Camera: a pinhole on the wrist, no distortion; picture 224 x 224 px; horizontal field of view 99.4 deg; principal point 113.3 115.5 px. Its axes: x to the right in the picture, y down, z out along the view. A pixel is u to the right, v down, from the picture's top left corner.
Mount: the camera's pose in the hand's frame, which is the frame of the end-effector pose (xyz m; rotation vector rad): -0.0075 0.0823 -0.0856 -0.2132 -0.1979 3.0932
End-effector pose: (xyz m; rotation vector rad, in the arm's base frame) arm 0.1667 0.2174 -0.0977 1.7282 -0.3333 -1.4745
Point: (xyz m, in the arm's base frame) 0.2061 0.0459 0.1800
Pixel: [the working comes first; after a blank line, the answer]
In the camera's frame: 0.0537 -0.2493 0.1027

outside the picture
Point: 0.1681 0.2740 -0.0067
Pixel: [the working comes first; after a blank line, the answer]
In the camera's frame: 0.0812 0.0458 0.0815

208 169
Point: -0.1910 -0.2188 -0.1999
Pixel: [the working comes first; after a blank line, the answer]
In the camera's frame: -0.3435 -0.0942 0.5389

53 99
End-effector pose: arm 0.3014 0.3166 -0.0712 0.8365 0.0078 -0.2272
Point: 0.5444 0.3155 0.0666
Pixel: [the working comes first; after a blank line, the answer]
In the camera's frame: -0.2477 -0.0935 0.1156

outside the picture
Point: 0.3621 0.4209 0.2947
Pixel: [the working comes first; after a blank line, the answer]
In the camera's frame: -0.0329 -0.2966 0.2104

outside the picture
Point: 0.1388 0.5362 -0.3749
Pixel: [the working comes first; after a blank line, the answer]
In the camera's frame: 0.1909 0.2333 -0.2146

behind the camera
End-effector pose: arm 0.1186 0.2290 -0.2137 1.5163 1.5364 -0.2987
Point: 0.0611 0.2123 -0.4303
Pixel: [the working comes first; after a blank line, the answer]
In the camera's frame: -0.1774 0.1971 0.1955

27 211
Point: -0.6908 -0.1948 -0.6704
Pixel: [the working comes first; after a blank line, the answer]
In the camera's frame: 0.0052 1.0328 0.4343

outside the picture
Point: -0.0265 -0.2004 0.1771
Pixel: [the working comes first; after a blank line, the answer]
In the camera's frame: 0.5592 0.1349 0.2184

outside the picture
